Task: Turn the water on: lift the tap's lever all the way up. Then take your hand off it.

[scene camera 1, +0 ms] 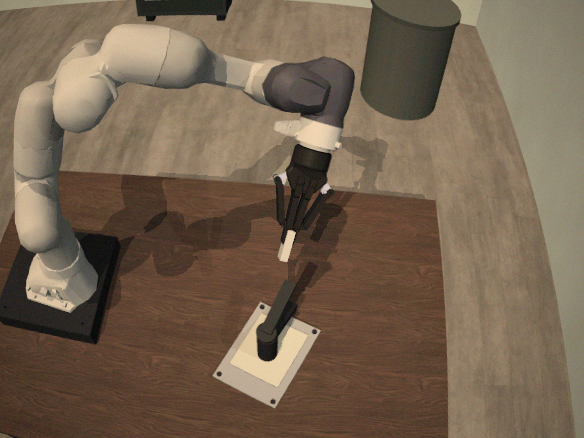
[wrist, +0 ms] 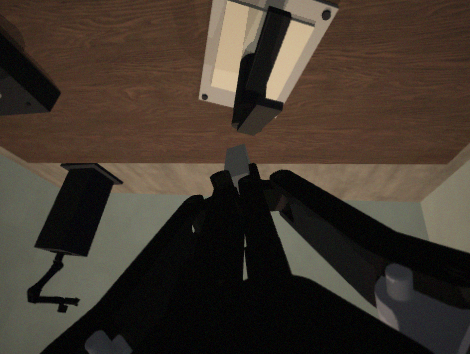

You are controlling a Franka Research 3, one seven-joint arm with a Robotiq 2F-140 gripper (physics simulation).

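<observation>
The black tap stands upright on a pale rectangular plate. Its lever extends from the top of the tap body toward the gripper side in the scene view. In the wrist view the lever's end stands out beyond the spout and looks raised; its exact angle is hard to tell. My gripper is shut with nothing between its fingers. Its pale fingertip is apart from the lever's end, with a visible gap in both views.
The plate lies on the brown wooden table. The robot's black base is at the table's left. A dark green bin stands on the floor beyond the table. A black box-shaped object shows at the lower left.
</observation>
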